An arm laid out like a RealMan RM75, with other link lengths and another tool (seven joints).
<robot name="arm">
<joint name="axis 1" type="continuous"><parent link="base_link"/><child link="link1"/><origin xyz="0 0 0.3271"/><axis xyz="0 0 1"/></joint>
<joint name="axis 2" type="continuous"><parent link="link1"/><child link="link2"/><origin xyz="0 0 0" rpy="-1.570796 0 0"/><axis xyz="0 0 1"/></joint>
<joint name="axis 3" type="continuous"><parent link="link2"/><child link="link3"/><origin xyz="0 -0.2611 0" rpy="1.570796 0 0"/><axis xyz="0 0 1"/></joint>
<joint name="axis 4" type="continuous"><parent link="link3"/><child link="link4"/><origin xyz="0 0 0" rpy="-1.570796 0 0"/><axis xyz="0 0 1"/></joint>
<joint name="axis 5" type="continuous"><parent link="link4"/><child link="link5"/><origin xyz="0 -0.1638 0" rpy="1.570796 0 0"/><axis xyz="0 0 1"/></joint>
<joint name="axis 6" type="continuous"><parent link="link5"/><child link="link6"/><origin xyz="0 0 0" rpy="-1.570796 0 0"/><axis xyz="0 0 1"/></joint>
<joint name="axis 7" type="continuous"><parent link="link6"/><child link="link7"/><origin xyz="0 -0.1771 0" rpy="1.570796 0 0"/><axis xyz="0 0 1"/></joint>
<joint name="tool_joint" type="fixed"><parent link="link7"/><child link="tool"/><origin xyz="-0.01 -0.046 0.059" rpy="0 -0.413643 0.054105"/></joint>
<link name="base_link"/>
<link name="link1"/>
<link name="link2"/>
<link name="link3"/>
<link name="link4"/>
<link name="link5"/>
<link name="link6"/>
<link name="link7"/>
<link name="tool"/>
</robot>
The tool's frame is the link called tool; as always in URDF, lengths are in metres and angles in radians. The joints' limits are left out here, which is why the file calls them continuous.
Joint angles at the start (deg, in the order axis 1, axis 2, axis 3, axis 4, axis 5, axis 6, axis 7):
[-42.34, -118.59, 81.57, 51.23, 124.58, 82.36, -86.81]
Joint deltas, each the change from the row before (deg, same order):
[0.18, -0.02, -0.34, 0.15, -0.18, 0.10, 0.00]
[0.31, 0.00, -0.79, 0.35, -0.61, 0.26, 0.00]
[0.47, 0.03, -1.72, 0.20, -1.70, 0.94, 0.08]
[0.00, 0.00, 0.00, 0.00, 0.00, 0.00, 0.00]
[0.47, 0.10, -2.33, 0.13, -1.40, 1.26, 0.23]
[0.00, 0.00, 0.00, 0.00, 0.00, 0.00, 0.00]
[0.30, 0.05, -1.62, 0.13, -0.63, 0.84, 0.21]
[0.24, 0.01, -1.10, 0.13, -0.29, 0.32, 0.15]
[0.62, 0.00, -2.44, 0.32, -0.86, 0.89, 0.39]
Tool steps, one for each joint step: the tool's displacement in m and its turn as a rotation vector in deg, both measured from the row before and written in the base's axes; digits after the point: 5 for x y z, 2 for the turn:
[0.00064, 0.00016, 0.00061, 0.16, -0.41, 0.26]
[0.00263, 0.00080, 0.00166, 0.38, -1.11, 0.53]
[0.00605, -0.00026, 0.00290, 0.21, -2.63, 1.40]
[0.00000, 0.00000, 0.00000, 0.00, 0.00, 0.00]
[0.00496, 0.00074, 0.00494, 0.35, -2.63, 1.48]
[0.00000, 0.00000, 0.00000, 0.00, 0.00, 0.00]
[0.00251, 0.00092, 0.00370, 0.33, -1.52, 0.82]
[0.00116, 0.00158, 0.00270, 0.49, -0.92, 0.52]
[0.00299, 0.00256, 0.00610, 0.96, -2.28, 1.14]

